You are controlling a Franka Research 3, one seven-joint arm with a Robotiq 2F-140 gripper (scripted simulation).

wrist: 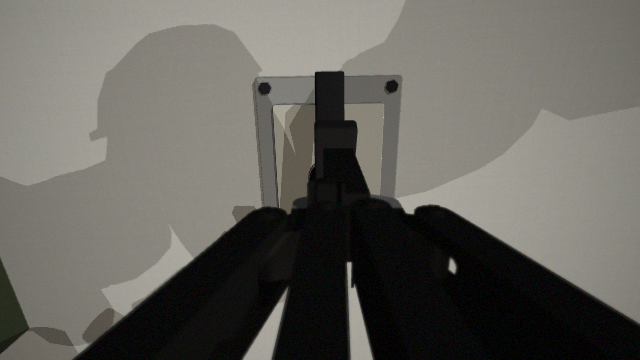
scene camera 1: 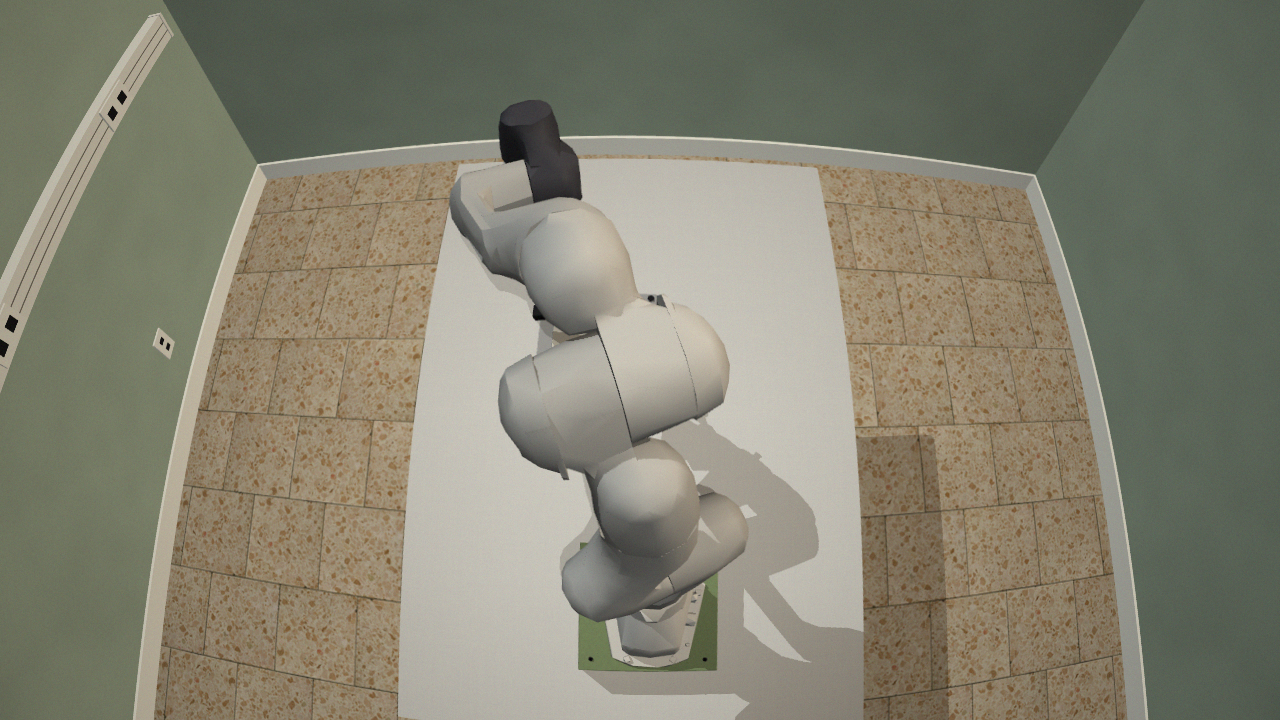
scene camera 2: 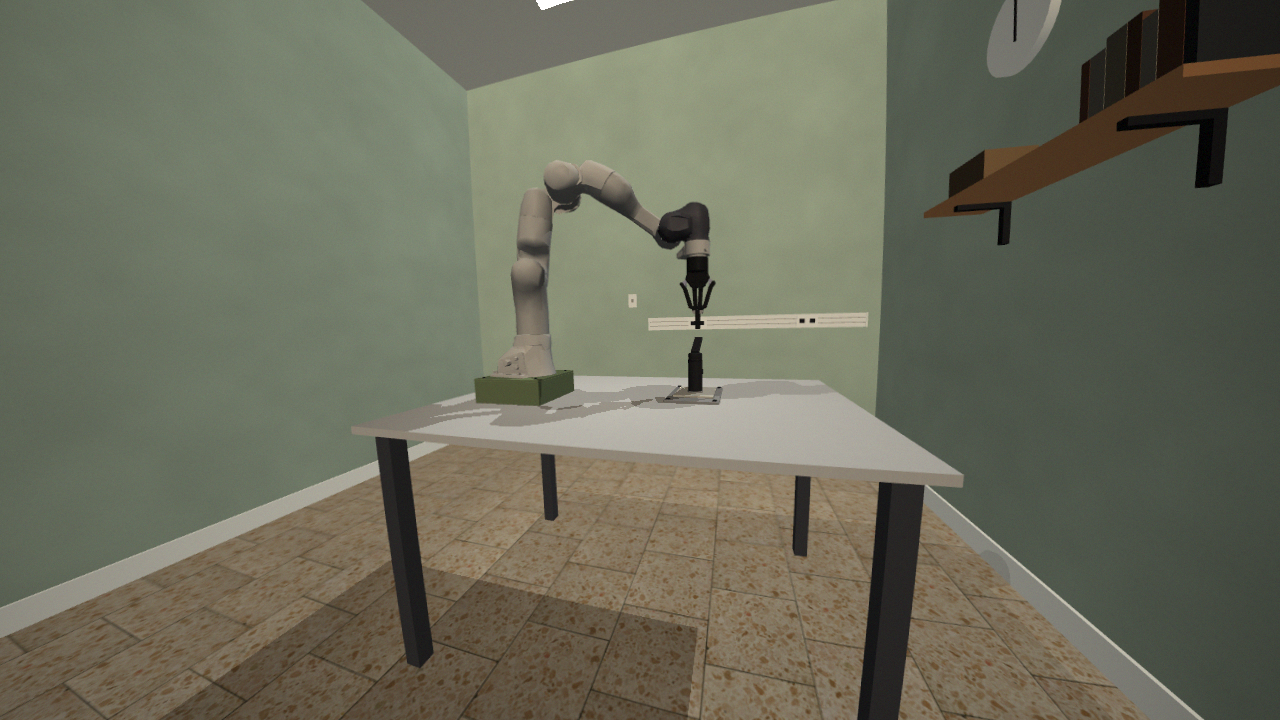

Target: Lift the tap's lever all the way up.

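Tap, visible. My gripper, visible too, also in the wrist view.
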